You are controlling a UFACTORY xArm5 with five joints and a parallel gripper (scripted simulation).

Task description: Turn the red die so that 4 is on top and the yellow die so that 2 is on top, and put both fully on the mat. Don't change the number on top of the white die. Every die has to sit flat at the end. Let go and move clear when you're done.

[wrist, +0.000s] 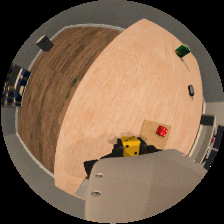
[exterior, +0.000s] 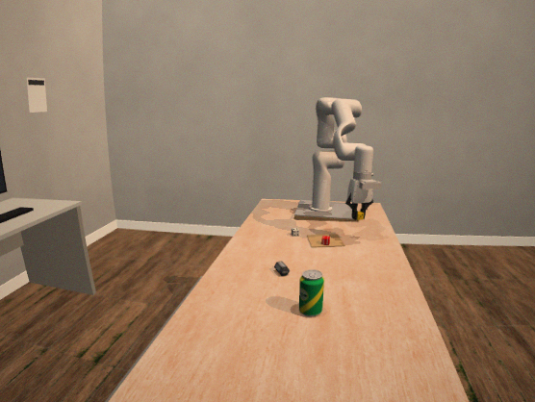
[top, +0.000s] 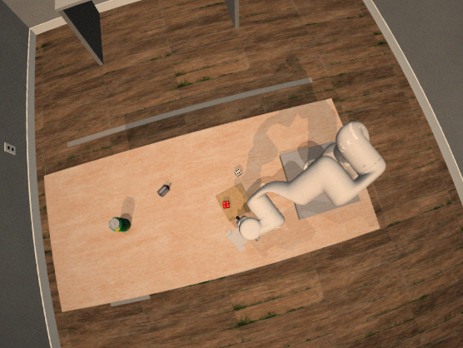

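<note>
The brown mat is 130 mm to the right of my hand, 120 mm below it and 40 mm ahead of it. Also, from my hand: yellow die: 10 mm below; then white die: 270 mm to the right, 100 mm below, 10 mm ahead; then red die: 120 mm to the right, 100 mm below, 80 mm ahead.
</note>
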